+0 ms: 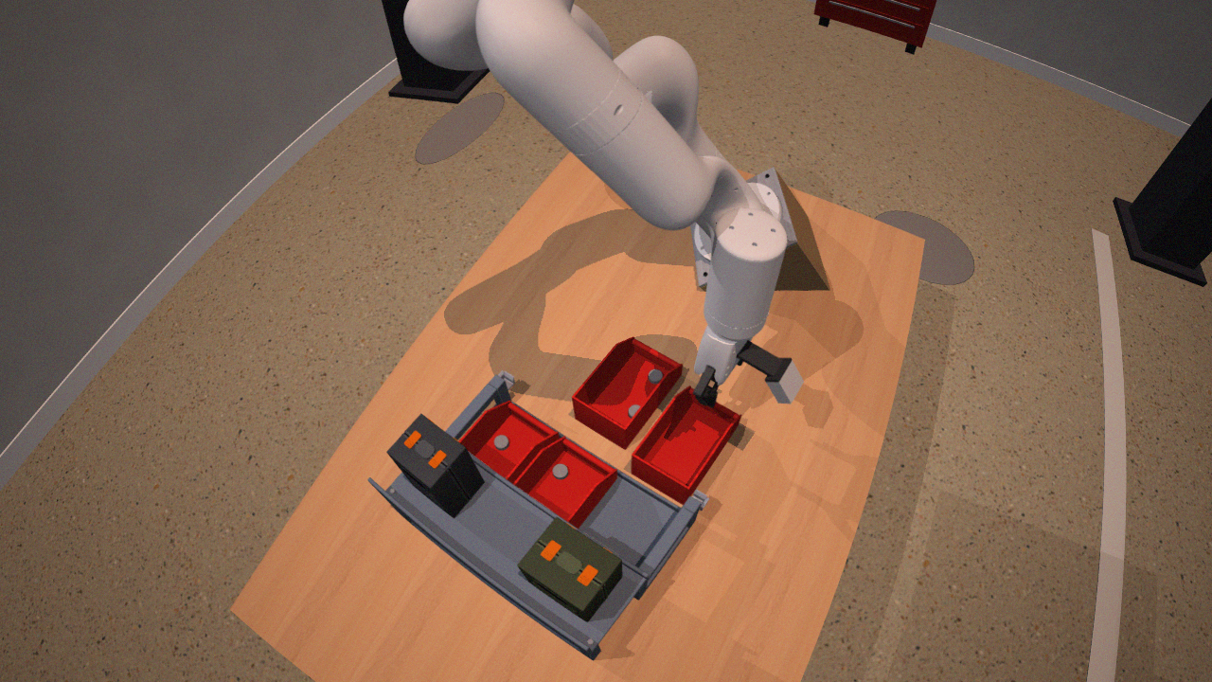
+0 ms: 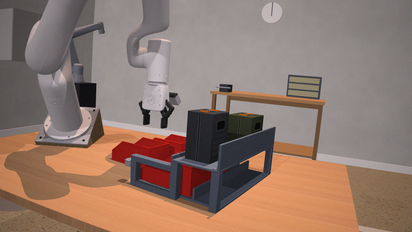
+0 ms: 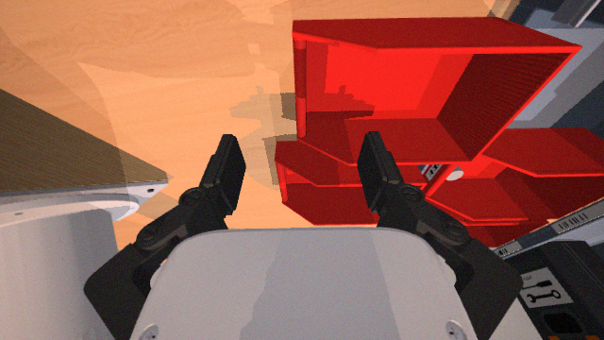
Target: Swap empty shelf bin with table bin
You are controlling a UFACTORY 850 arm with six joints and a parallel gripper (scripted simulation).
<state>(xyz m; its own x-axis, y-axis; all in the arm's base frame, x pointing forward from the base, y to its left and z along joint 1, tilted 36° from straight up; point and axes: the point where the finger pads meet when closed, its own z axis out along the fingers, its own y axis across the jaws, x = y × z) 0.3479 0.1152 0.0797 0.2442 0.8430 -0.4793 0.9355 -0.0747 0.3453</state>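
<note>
Now: the shelf front lip 150 mm to the right of my hand, 140 mm ahead of it and 110 mm below it. Also, from my hand: grey back panel 400 mm ahead, 220 mm to the right, 20 mm above; then black case 320 mm to the right, 300 mm ahead, 50 mm above; then green case 360 mm ahead, 90 mm to the right, 30 mm above.
</note>
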